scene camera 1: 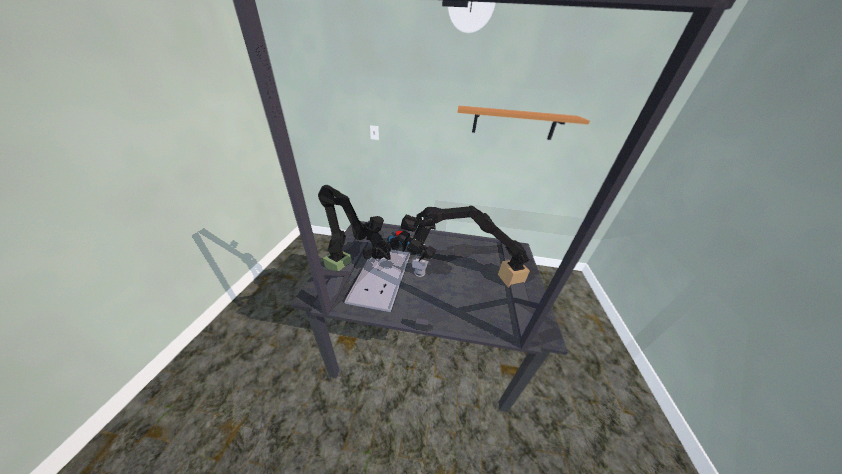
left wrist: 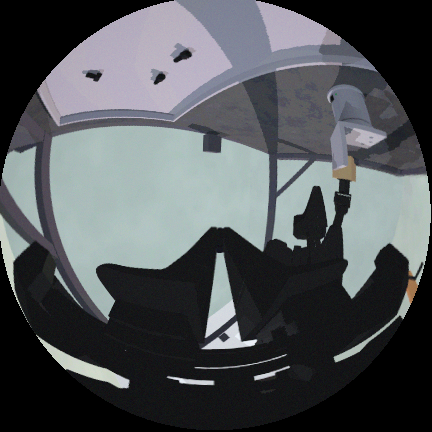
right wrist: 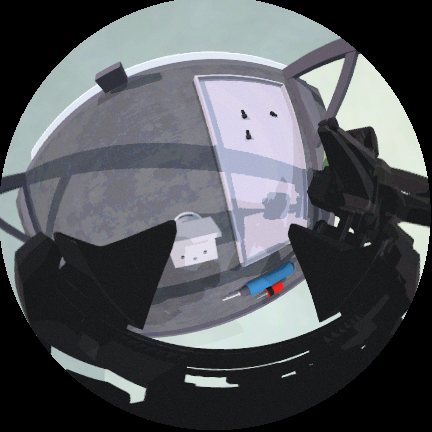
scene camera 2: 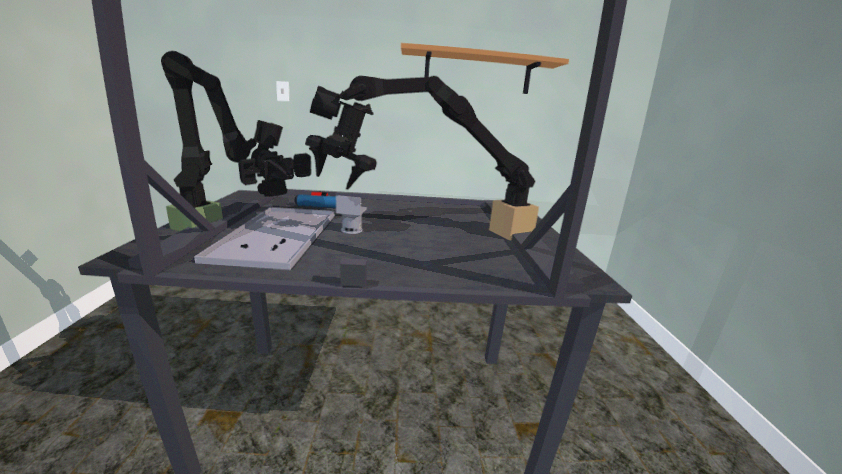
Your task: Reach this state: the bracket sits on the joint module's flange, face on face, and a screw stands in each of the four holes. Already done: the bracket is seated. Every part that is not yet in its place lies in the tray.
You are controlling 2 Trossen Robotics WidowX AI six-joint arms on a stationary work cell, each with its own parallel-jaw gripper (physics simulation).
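Frame: origin at the left arm's base, x ahead, y left, z up, level; millimetres.
Where they show: left gripper, fingertip midpoint: (scene camera 1: 389, 259) (left wrist: 219, 231) (right wrist: 321, 123) (scene camera 2: 289, 177); right gripper, fingertip midpoint: (scene camera 1: 411, 256) (left wrist: 324, 200) (right wrist: 235, 227) (scene camera 2: 332, 182); left arm's base at its link origin: (scene camera 1: 337, 256) (scene camera 2: 193, 204); right arm's base at its link origin: (scene camera 1: 515, 265) (left wrist: 344, 179) (scene camera 2: 515, 203).
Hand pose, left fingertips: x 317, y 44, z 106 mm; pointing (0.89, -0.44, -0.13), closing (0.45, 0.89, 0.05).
Things, the pixels of their centre, and the offset from my left fingertips.
- white bracket at the middle of its body: (right wrist: 192, 251) (left wrist: 357, 149) (scene camera 2: 351, 203) (scene camera 1: 420, 261) 82 mm ahead, 159 mm left, 91 mm down
- upright joint module at the middle of its body: (right wrist: 189, 234) (left wrist: 351, 115) (scene camera 2: 351, 220) (scene camera 1: 420, 268) 82 mm ahead, 159 mm left, 141 mm down
- white tray at the middle of its body: (right wrist: 270, 165) (scene camera 2: 278, 232) (scene camera 1: 381, 275) 74 mm back, 23 mm left, 165 mm down
- screw at the middle of its body: (left wrist: 219, 239) (right wrist: 327, 123) 1 mm back, 0 mm left, 5 mm up
- blue screwdriver at the middle of its body: (right wrist: 260, 282) (scene camera 2: 328, 202) 121 mm back, 332 mm left, 153 mm down
- red-handled tool at the middle of its body: (right wrist: 269, 291) 182 mm back, 398 mm left, 156 mm down
- dark box at the middle of its body: (scene camera 2: 353, 272) (right wrist: 111, 77) (left wrist: 211, 143) (scene camera 1: 421, 324) 263 mm ahead, 133 mm right, 142 mm down
The white bracket (scene camera 2: 348, 204) (left wrist: 339, 145) (right wrist: 192, 245) sits on the upright joint module (scene camera 2: 351, 224) (left wrist: 350, 102) right of the tray. Three dark holes show in its flat plate in the right wrist view; a fourth is not visible. Three black screws (right wrist: 244, 114) (right wrist: 273, 114) (right wrist: 248, 135) lie apart in the white tray (scene camera 2: 244, 263) (right wrist: 220, 175). My left gripper (scene camera 2: 275, 170) (left wrist: 219, 231) is above the tray's far part, its tips closed on a small dark thing that looks like a screw (left wrist: 220, 247), mostly hidden. My right gripper (scene camera 2: 334, 181) (right wrist: 235, 227) is open and empty above the bracket.
A blue screwdriver (scene camera 2: 315, 200) (right wrist: 270, 279) and a red-handled tool (right wrist: 276, 288) lie behind the tray and bracket. A dark box (scene camera 2: 353, 273) (right wrist: 112, 77) is near the table's front edge. The two grippers are close together. Frame posts rise at the table's front corners.
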